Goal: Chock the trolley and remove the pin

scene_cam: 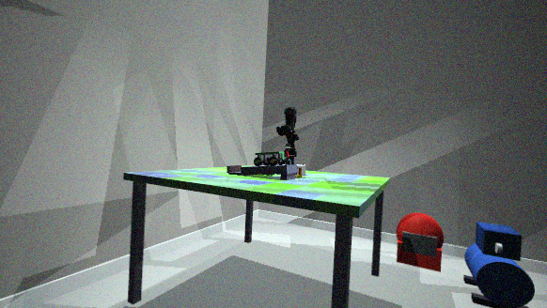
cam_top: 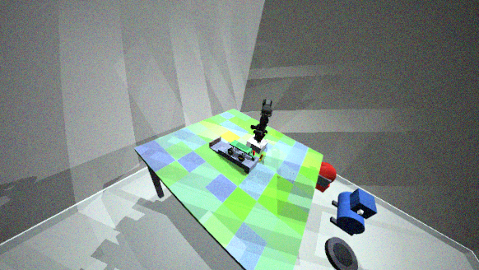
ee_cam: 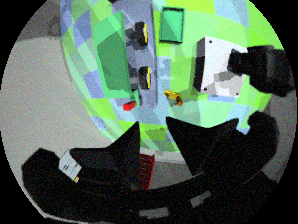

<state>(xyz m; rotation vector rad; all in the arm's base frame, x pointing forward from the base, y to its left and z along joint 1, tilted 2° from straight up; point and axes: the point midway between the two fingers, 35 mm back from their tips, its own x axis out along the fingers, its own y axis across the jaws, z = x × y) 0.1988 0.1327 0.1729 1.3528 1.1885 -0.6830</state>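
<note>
The yellow chock lies 50 mm behind my gripper tip, 40 mm to the left of it and 190 mm below it. The rest, counted from my gripper tip: grey ramp (100 mm ahead, 90 mm to the right, 160 mm below); green-topped trolley (100 mm ahead, 80 mm to the right, 100 mm below); red-headed stop pin (70 mm ahead, 30 mm to the left, 80 mm below).
</note>
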